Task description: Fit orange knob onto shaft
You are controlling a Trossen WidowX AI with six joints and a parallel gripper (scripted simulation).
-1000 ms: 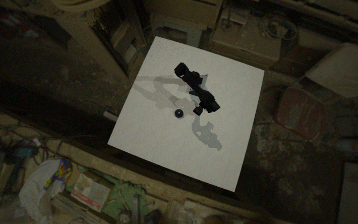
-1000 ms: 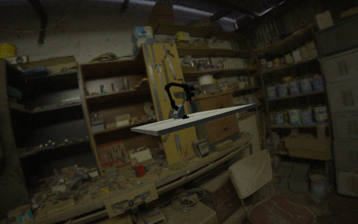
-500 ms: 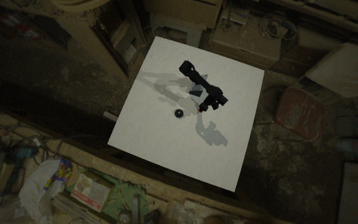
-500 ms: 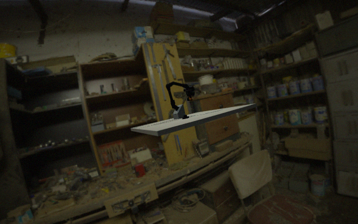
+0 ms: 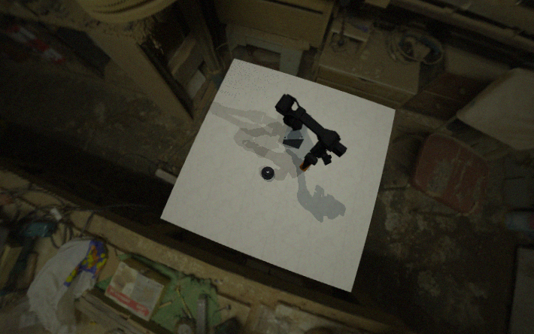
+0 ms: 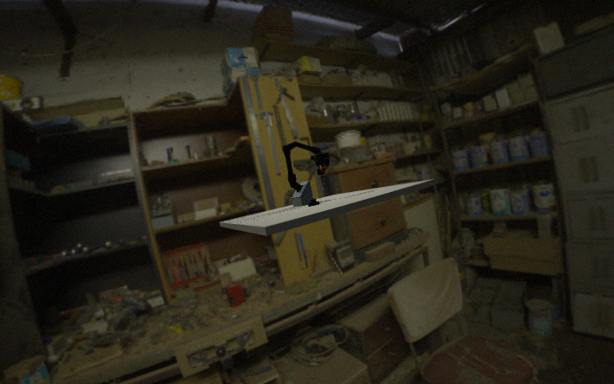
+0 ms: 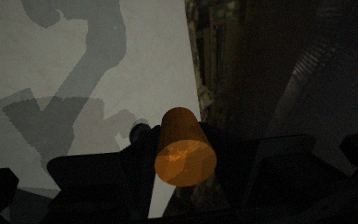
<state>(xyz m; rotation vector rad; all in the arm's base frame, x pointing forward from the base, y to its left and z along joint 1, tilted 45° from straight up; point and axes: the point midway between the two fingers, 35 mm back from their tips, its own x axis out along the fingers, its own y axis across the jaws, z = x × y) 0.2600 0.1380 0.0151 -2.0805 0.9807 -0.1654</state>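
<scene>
Right now my gripper tip is 3 cm past the orange knob, 2 cm below it and 1 cm to the right of it. Round my gripper tip: round dark pedestal: 22 cm below, 19 cm to the right, 4 cm ahead.
</scene>
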